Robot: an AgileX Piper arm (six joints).
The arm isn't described. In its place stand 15 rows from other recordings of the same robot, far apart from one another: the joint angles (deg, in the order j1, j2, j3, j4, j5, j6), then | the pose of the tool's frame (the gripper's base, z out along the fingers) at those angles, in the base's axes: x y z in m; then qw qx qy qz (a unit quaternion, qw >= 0).
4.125, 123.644, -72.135, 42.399, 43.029, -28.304 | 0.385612 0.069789 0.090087 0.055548 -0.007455 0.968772 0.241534
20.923, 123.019, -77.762, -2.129, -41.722, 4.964 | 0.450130 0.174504 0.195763 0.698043 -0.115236 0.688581 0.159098
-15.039, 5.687, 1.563, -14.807, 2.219, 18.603 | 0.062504 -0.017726 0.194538 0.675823 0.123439 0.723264 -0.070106
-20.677, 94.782, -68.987, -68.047, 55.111, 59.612 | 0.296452 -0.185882 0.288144 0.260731 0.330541 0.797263 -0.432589
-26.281, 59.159, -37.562, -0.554, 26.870, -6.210 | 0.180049 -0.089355 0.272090 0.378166 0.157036 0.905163 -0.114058
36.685, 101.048, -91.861, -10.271, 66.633, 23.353 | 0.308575 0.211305 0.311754 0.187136 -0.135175 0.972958 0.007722
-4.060, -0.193, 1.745, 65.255, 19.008, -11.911 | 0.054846 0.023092 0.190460 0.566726 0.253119 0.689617 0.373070
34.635, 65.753, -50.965, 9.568, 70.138, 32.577 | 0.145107 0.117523 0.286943 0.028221 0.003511 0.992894 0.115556
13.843, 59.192, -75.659, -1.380, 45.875, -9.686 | 0.191369 0.045537 0.459949 0.541656 -0.173698 0.822421 0.007843
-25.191, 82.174, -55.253, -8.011, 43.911, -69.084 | 0.247915 -0.126332 0.252343 0.099593 -0.400806 0.890170 -0.192440
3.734, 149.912, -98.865, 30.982, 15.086, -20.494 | 0.498069 0.044723 -0.011458 0.256786 0.031392 0.961257 0.095185
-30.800, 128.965, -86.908, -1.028, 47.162, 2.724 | 0.368848 -0.221272 0.094189 0.047221 0.282503 0.957917 -0.018896
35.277, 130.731, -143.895, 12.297, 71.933, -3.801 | 0.395994 0.302711 0.339322 0.268476 -0.316127 0.890528 0.186935
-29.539, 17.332, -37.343, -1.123, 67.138, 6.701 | 0.022989 -0.014916 0.308887 0.395706 0.284425 0.868581 -0.089921
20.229, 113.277, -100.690, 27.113, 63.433, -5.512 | 0.389995 0.183247 0.278636 0.130234 -0.146468 0.950084 0.242747
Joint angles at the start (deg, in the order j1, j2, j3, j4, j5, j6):
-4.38 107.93 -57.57 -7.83 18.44 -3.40
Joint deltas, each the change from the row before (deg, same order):
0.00 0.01 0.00 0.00 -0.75 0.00
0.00 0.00 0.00 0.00 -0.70 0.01
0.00 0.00 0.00 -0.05 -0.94 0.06
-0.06 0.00 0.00 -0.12 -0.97 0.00
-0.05 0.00 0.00 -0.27 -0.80 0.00
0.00 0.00 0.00 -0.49 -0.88 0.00
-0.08 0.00 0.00 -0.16 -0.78 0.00
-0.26 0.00 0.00 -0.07 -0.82 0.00
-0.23 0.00 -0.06 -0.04 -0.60 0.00
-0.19 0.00 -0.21 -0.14 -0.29 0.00
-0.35 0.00 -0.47 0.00 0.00 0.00
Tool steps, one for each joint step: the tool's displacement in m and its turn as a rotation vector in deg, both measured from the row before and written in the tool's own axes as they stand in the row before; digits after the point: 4 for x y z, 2 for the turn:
-0.0012 -0.0001 0.0000 0.04 -0.74 0.00
-0.0011 -0.0001 0.0000 0.04 -0.70 0.01
-0.0015 -0.0001 0.0000 0.07 -0.94 0.01
-0.0015 -0.0005 0.0000 0.12 -0.96 -0.06
-0.0012 -0.0005 0.0000 0.14 -0.79 -0.22
-0.0014 -0.0003 0.0000 0.17 -0.87 -0.48
-0.0011 -0.0006 0.0000 0.12 -0.77 -0.09
-0.0009 -0.0017 0.0000 0.20 -0.78 0.15
-0.0010 -0.0016 0.0000 0.18 -0.62 0.15
-0.0014 -0.0015 -0.0002 0.19 -0.47 0.03
-0.0022 -0.0028 -0.0005 0.29 -0.41 0.30

